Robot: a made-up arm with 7 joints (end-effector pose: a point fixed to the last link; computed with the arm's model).
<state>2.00 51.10 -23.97 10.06 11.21 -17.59 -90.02</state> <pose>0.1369 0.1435 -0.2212 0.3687 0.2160 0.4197 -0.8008</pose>
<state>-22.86 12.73 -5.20 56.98 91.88 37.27 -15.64</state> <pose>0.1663 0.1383 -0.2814 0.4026 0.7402 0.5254 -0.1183</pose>
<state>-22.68 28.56 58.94 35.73 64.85 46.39 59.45</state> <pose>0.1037 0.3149 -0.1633 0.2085 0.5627 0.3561 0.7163</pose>
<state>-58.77 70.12 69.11 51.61 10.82 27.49 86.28</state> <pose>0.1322 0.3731 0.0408 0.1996 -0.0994 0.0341 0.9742</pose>
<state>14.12 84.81 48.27 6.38 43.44 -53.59 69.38</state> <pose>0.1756 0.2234 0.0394 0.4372 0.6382 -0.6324 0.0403</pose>
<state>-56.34 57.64 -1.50 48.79 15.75 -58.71 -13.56</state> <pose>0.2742 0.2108 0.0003 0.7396 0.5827 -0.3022 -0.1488</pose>
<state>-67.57 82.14 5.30 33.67 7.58 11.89 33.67</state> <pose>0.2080 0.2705 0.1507 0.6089 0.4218 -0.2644 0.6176</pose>
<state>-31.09 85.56 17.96 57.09 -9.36 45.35 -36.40</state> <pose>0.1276 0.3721 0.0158 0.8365 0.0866 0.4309 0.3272</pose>
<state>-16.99 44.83 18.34 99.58 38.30 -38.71 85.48</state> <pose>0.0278 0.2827 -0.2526 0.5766 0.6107 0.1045 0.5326</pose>
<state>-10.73 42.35 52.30 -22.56 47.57 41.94 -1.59</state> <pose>0.1195 0.2545 0.0412 0.6049 0.5015 0.0727 0.6142</pose>
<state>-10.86 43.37 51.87 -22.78 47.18 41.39 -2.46</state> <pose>0.1214 0.2520 0.0449 0.6101 0.5088 0.0648 0.6038</pose>
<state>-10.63 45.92 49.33 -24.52 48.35 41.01 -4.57</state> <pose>0.1279 0.2403 0.0531 0.6097 0.5413 0.0470 0.5771</pose>
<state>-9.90 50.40 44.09 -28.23 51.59 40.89 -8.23</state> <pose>0.1389 0.2155 0.0637 0.5975 0.6031 0.0186 0.5281</pose>
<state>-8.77 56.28 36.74 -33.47 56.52 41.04 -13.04</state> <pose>0.1501 0.1797 0.0697 0.5700 0.6807 -0.0149 0.4600</pose>
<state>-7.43 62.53 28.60 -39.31 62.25 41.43 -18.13</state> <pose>0.1564 0.1411 0.0665 0.5307 0.7538 -0.0471 0.3846</pose>
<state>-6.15 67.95 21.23 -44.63 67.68 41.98 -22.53</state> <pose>0.1563 0.1090 0.0569 0.4909 0.8078 -0.0732 0.3179</pose>
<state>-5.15 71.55 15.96 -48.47 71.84 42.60 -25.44</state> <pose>0.1526 0.0888 0.0472 0.4624 0.8386 -0.0910 0.2734</pose>
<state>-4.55 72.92 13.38 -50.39 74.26 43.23 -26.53</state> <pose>0.1494 0.0803 0.0419 0.4498 0.8495 -0.1002 0.2568</pose>
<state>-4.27 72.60 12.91 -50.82 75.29 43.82 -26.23</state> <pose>0.1482 0.0796 0.0407 0.4489 0.8481 -0.1035 0.2617</pose>
